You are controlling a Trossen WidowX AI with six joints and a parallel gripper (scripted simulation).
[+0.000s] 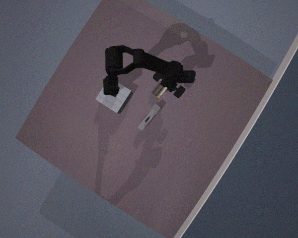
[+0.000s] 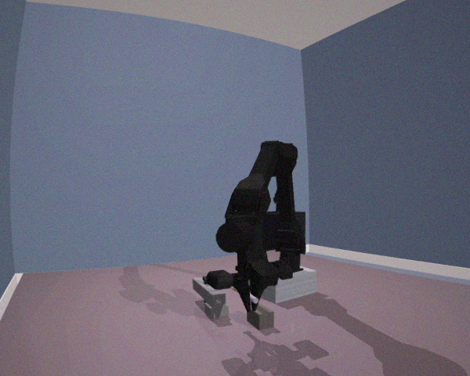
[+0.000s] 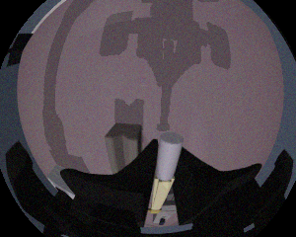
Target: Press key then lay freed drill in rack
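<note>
Now: the slotted rack 50 mm behind my gripper tip, 40 mm below it and 30 mm to the right of it. Round my gripper tip: dark key: 230 mm to the right, 40 mm behind, 10 mm below.
</note>
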